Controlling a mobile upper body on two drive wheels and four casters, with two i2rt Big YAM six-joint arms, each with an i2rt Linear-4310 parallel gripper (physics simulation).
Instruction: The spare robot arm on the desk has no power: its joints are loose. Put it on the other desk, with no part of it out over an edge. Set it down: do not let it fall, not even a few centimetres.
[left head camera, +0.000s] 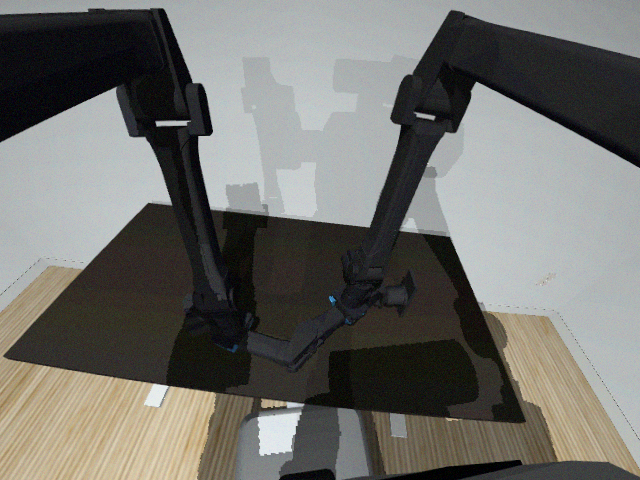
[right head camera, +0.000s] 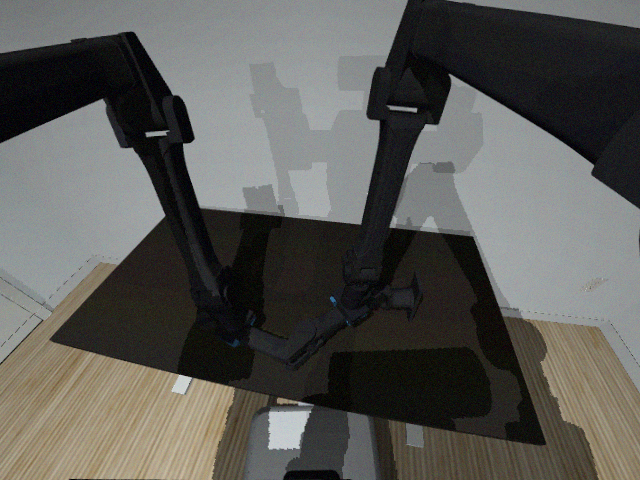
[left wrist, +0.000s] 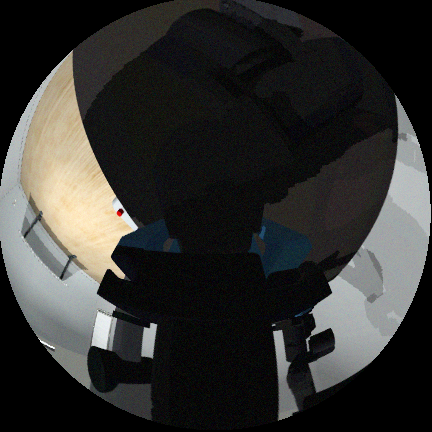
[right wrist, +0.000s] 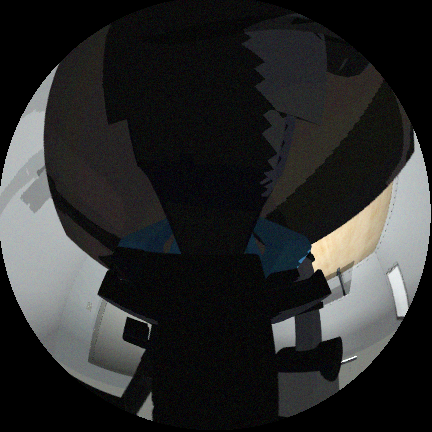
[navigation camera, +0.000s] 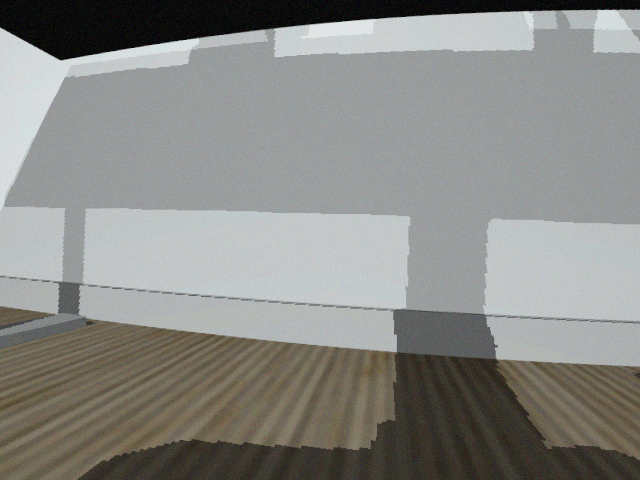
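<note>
My left gripper and my right gripper are both here in the pictures, and the left wrist view shows my right gripper too. With my grippers there is a door to be seen.
</note>
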